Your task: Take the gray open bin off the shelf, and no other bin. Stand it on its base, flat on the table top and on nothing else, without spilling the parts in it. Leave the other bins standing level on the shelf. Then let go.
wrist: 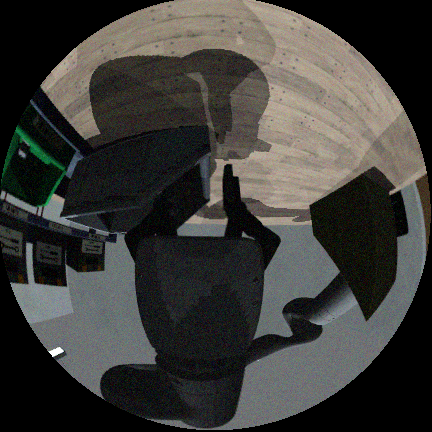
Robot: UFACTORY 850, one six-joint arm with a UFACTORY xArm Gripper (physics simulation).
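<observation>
The gray open bin is left of centre in the wrist view, close to my gripper. It looks dark in shade, with a lighter end edge at its right. My gripper is open, with its fingers apart. The left finger overlaps the bin and its tip is hard to make out; the right finger is just outside the bin's right end. The bin's parts do not show, and what bears its base is hidden. A green bin is at the far left on the shelf. The wooden table top spans the upper view.
Several black boxes with tool labels, such as one black box, are below the shelf at lower left. A large dark box-shaped thing is at the right, beside part of the arm. Broad shadows lie on the wood above the bin.
</observation>
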